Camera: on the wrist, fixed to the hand. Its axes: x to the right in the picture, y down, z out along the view.
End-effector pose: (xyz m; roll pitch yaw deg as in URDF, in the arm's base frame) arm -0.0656 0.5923 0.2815 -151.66 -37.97 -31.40
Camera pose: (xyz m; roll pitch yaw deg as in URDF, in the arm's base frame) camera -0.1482 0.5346 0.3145 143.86 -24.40 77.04
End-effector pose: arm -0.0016 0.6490 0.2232 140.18 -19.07 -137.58
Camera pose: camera 0.0404 0.6699 0.3183 160.76 34.91 -63.61
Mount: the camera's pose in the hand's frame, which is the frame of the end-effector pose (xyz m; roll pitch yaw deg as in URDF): -0.0116 0.0571 -0.0886 5.48 1.86 -88.45
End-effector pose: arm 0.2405 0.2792 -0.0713 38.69 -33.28 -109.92
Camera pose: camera 0.3315 0.2370 -0.1056 46.99 31.90 -173.39
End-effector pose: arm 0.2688 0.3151 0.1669 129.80 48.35 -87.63
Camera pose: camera 0.3031 0.2490 0.2424 -115.63 31.10 41.47
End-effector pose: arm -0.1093 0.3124 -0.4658 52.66 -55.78 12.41
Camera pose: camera -0.1315 0.4151 -0.4801 74.17 25.81 -27.72
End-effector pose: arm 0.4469 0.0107 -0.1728 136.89 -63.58 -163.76
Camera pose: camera 0.5463 0.0200 -0.1370 115.75 15.61 -112.47
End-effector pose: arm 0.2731 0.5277 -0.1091 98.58 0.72 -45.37
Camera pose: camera 0.3219 0.5909 -0.0393 -179.00 79.53 40.00
